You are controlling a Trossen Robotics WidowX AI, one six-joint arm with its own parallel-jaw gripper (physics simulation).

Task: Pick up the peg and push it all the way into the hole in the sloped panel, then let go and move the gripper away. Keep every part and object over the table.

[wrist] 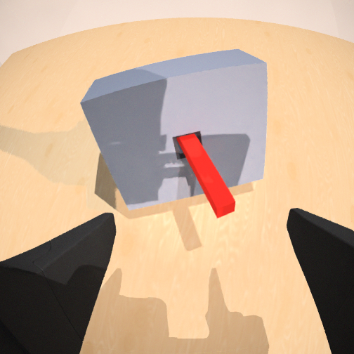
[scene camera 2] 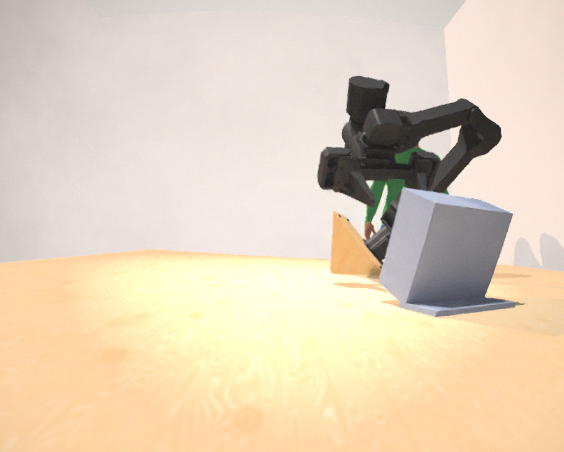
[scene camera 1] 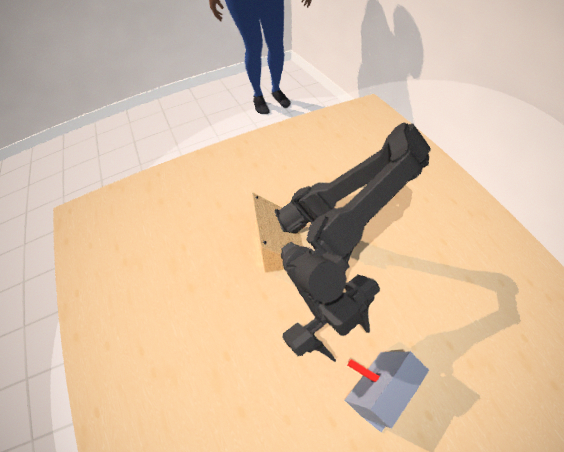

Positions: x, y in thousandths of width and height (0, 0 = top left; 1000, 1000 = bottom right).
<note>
In view: my gripper (scene camera 2: 712, 452), a red peg (wrist: 620, 558) and a thin base plate (scene camera 2: 838, 676).
My gripper also shows in the wrist view (wrist: 575, 626) and in scene camera 1 (scene camera 1: 623, 767).
</note>
